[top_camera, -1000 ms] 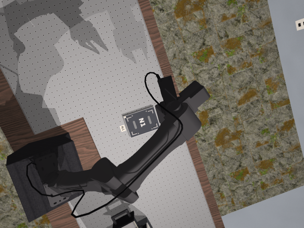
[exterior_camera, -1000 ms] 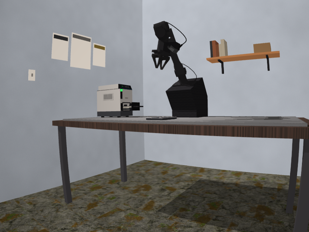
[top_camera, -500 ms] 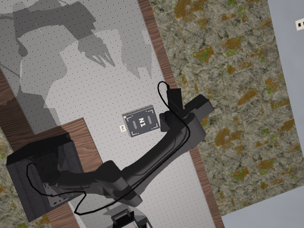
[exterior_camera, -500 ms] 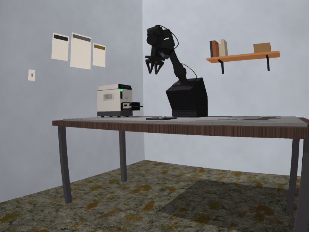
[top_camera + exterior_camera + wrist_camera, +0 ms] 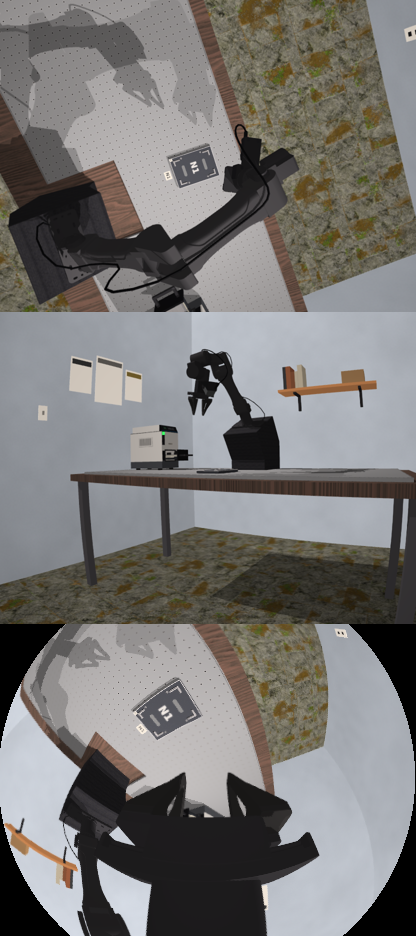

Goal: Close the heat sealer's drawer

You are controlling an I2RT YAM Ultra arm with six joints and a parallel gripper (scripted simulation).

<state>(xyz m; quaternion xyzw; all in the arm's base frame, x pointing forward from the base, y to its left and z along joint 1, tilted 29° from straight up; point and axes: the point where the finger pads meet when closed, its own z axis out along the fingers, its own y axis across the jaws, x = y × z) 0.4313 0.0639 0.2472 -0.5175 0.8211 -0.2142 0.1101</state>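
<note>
Right now the sealer drawer is 30 cm behind my hand, 50 cm to the right of it and 19 cm below it. Also, from my hand: label tag: 21 cm behind, 26 cm below.
</note>
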